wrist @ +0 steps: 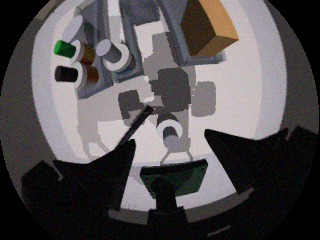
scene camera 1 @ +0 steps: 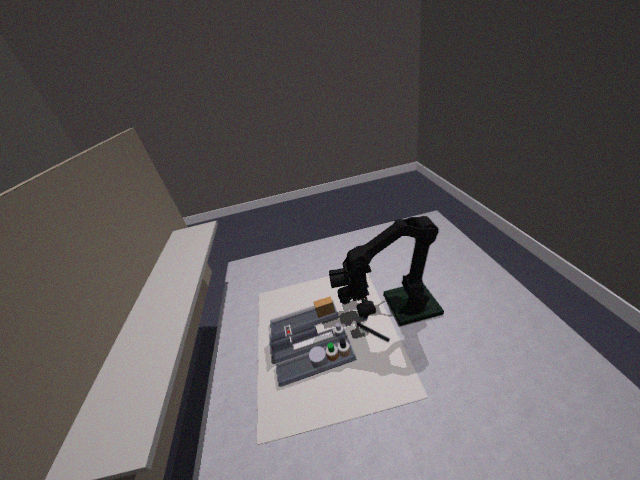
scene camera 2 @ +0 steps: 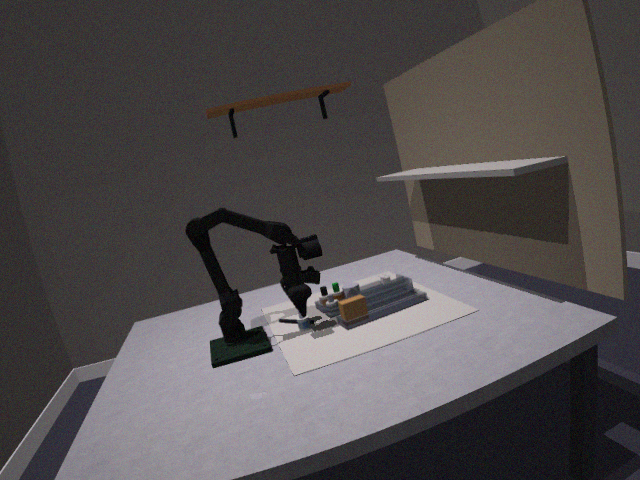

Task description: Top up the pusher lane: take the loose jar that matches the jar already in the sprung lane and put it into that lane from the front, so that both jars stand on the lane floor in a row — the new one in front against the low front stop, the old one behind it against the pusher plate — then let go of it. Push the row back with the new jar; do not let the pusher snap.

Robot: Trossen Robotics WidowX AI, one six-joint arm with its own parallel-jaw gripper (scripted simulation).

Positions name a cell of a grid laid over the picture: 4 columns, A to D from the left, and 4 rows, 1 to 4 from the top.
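I can see a grey lane rack (scene camera 1: B3), and scene camera 2 gives me the rack (scene camera 2: C3) as well. As for my gripper (scene camera 2: B3), it's open and holding nothing. You can also spot the gripper (wrist: C3) in the wrist view, and scene camera 1 has the gripper (scene camera 1: C3) too.
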